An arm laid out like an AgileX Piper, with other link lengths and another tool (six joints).
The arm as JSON. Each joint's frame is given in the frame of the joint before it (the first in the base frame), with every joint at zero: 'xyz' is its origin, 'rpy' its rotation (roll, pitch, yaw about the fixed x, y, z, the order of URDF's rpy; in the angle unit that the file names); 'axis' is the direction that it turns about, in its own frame. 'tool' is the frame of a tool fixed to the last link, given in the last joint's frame.
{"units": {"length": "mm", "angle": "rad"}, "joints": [
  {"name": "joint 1", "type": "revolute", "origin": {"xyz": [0.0, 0.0, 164.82], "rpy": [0.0, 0.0, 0.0]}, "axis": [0.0, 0.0, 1.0]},
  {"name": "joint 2", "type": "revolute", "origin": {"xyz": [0.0, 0.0, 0.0], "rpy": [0.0, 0.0, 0.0]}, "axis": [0.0, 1.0, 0.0]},
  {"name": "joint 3", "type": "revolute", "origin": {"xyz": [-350.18, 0.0, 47.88], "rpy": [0.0, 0.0, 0.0]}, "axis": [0.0, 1.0, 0.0]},
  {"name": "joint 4", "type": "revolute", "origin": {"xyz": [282.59, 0.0, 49.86], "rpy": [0.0, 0.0, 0.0]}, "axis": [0.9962, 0.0, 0.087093]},
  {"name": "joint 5", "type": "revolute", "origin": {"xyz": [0.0, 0.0, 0.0], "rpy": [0.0, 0.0, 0.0]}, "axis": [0.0, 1.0, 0.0]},
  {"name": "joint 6", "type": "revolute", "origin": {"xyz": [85.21, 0.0, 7.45], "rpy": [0.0, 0.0, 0.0]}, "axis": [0.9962, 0.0, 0.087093]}
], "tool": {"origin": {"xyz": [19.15, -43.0, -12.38], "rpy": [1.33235, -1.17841, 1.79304]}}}
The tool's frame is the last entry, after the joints.
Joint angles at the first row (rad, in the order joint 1, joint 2, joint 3, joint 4, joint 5, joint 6):
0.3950, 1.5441, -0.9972, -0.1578, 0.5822, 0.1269
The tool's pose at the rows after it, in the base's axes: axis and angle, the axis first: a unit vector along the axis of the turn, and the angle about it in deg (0 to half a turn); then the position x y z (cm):
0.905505, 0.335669, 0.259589, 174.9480, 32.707, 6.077, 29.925
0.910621, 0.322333, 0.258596, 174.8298, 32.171, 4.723, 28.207
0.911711, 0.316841, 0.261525, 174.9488, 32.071, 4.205, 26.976
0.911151, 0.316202, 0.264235, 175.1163, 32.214, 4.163, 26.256
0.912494, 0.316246, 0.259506, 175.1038, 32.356, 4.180, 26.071
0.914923, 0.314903, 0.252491, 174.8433, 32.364, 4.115, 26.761
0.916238, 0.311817, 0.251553, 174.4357, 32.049, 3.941, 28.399
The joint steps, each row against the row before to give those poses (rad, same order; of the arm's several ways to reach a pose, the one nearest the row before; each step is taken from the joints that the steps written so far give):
-0.0572, -0.0189, 0.0948, -0.0003, -0.0657, 0.0005
-0.0370, 0.0026, 0.0633, -0.0003, -0.0659, 0.0001
-0.0169, 0.0129, 0.0353, 0.0000, -0.0551, 0.0000
-0.0040, 0.0144, 0.0133, -0.0001, -0.0337, 0.0001
-0.0005, 0.0089, -0.0043, 0.0002, 0.0052, 0.0000
-0.0002, -0.0085, -0.0201, 0.0003, 0.0433, 0.0000
0.0001, -0.0337, -0.0269, 0.0006, 0.0627, 0.0000

